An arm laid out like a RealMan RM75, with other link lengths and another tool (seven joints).
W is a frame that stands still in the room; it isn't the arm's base.
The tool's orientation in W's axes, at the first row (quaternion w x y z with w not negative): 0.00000, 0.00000, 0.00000, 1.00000
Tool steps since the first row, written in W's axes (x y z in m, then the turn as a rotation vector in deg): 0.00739, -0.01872, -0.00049, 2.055, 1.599, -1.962; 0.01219, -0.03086, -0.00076, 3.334, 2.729, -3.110; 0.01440, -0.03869, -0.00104, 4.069, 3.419, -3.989; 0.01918, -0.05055, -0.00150, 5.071, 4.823, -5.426; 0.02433, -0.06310, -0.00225, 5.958, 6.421, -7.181
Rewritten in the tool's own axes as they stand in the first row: -0.00739, 0.01872, -0.00049, -2.055, -1.599, -1.962; -0.01219, 0.03086, -0.00076, -3.334, -2.729, -3.110; -0.01440, 0.03869, -0.00104, -4.069, -3.419, -3.989; -0.01918, 0.05055, -0.00150, -5.071, -4.823, -5.426; -0.02433, 0.06310, -0.00225, -5.958, -6.421, -7.181
